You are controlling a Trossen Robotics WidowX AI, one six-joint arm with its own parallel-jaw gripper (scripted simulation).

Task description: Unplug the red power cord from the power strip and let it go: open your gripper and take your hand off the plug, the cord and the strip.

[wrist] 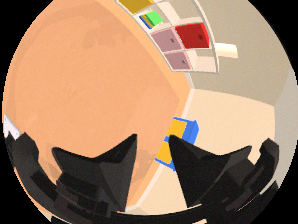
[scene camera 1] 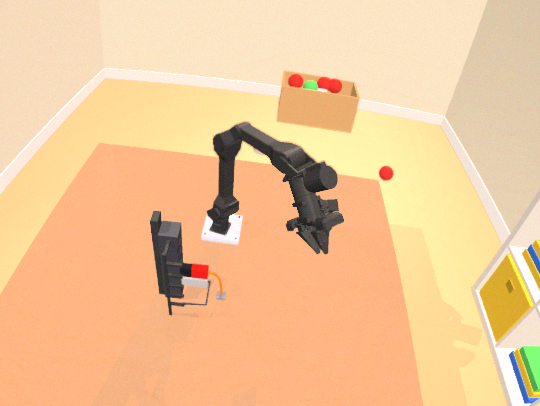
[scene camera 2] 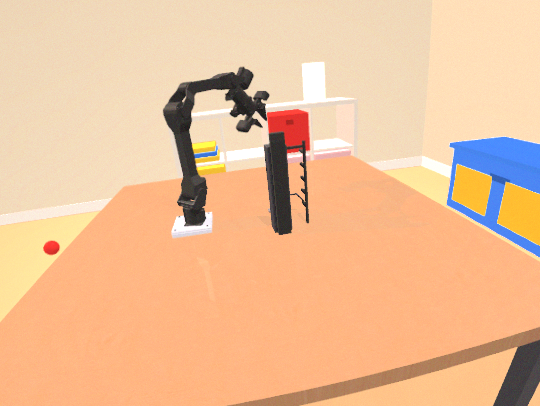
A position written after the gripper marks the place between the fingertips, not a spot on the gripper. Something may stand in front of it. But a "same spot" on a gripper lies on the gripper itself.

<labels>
gripper: wrist 153,138; scene camera 1; scene camera 2
same spot on gripper: [scene camera 2: 261,109] = [scene camera 1: 313,231]
</labels>
